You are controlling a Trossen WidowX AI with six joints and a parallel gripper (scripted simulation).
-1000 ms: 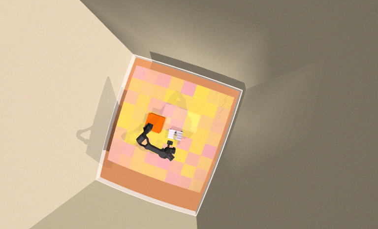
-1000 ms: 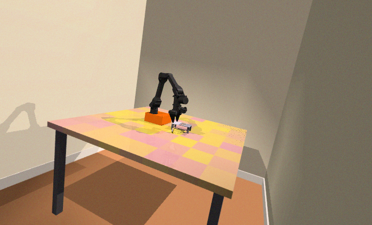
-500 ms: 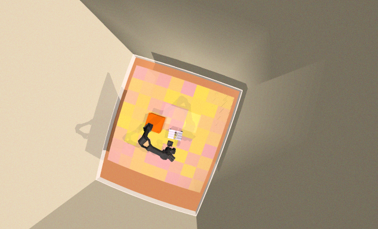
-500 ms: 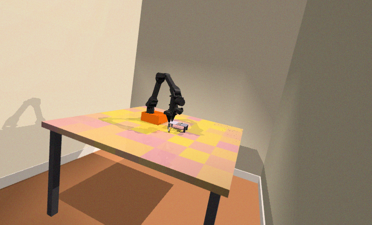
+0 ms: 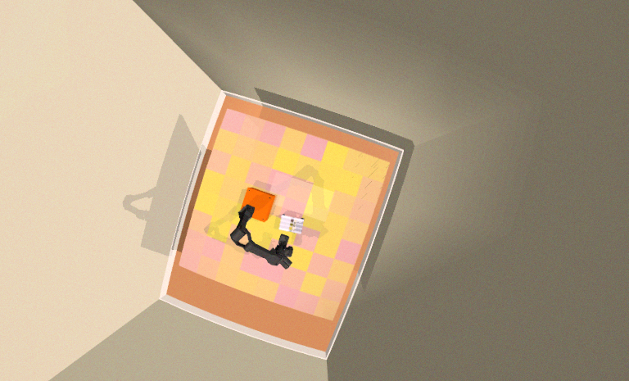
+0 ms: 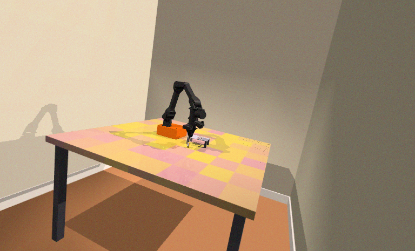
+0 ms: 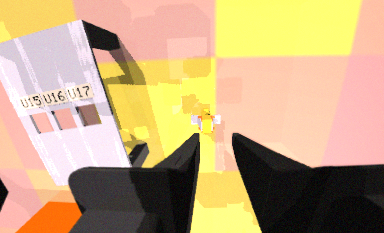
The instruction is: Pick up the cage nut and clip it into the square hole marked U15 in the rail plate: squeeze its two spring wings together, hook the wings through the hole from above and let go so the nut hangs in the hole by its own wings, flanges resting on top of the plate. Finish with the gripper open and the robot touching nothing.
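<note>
Right now my gripper tip is 6 cm above the cage nut and 1 cm past it.
</note>
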